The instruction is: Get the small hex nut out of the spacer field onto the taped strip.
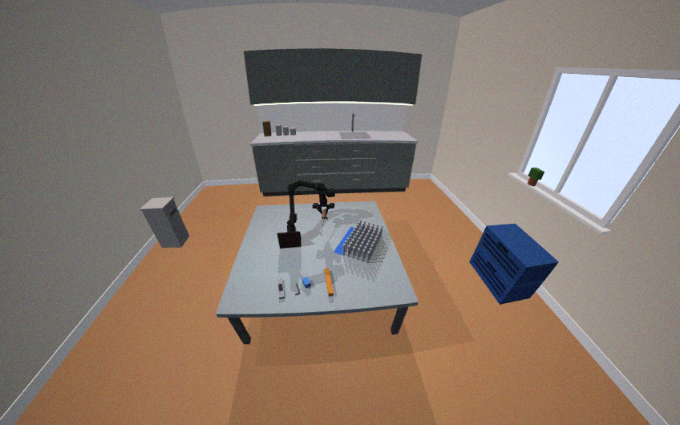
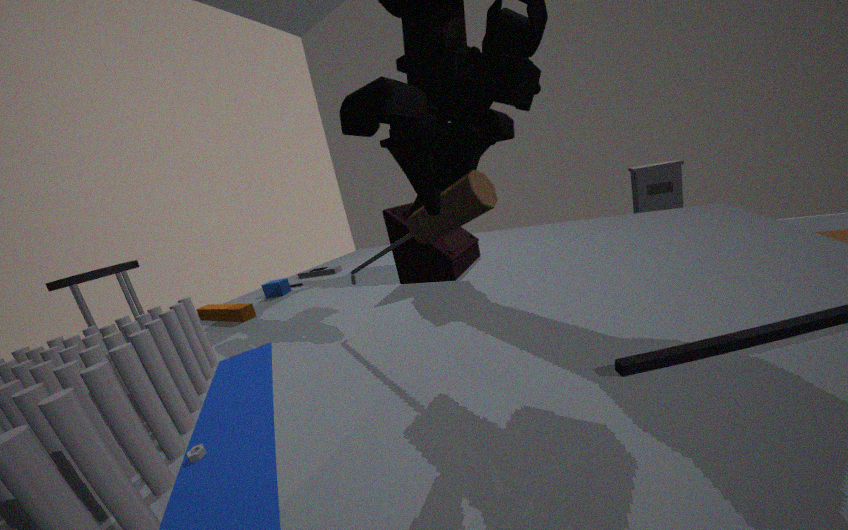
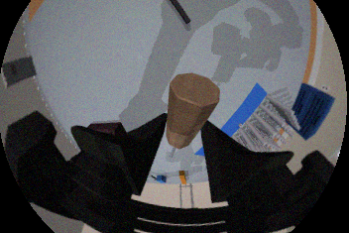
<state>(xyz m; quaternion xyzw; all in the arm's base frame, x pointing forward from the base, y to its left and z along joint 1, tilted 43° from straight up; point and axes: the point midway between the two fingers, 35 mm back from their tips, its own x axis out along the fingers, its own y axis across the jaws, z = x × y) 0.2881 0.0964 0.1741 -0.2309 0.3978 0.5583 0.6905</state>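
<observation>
Right now my gripper tip is 9 cm to the left of the hook tool, 4 cm above it and 2 cm past it. Round my gripper tip: hex nut 21 cm ahead, 19 cm to the right, 14 cm below; then blue taped strip 20 cm to the right, 17 cm ahead, 15 cm below; then orange block 63 cm to the right, 13 cm below, 5 cm behind.
</observation>
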